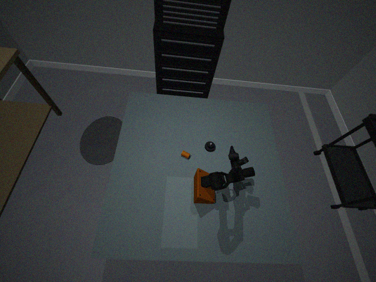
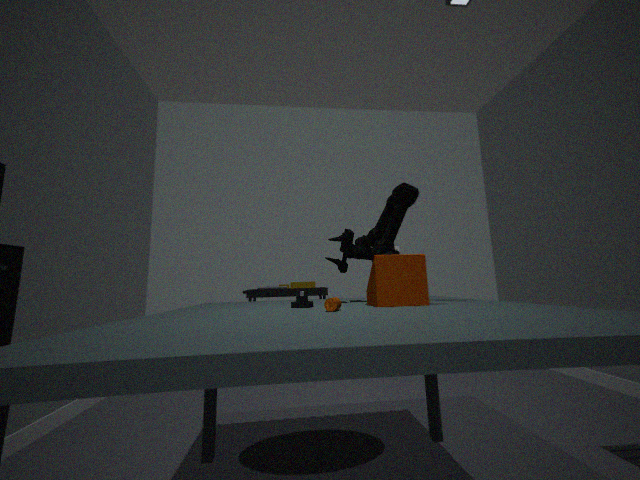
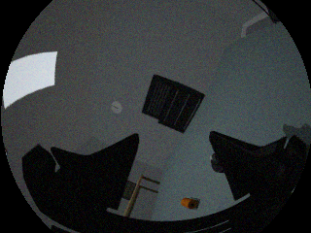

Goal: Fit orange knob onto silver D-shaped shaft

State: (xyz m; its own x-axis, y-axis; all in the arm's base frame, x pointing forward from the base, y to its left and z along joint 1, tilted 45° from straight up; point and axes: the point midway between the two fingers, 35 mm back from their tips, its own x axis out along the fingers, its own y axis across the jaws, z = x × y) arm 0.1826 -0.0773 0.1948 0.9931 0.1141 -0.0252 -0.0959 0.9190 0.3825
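My gripper tip is now 31 cm to the right of the orange knob, 21 cm above it and 4 cm short of it. The rest, counted from my gripper tip: dark round pedestal 20 cm below, 12 cm ahead, 10 cm to the left.
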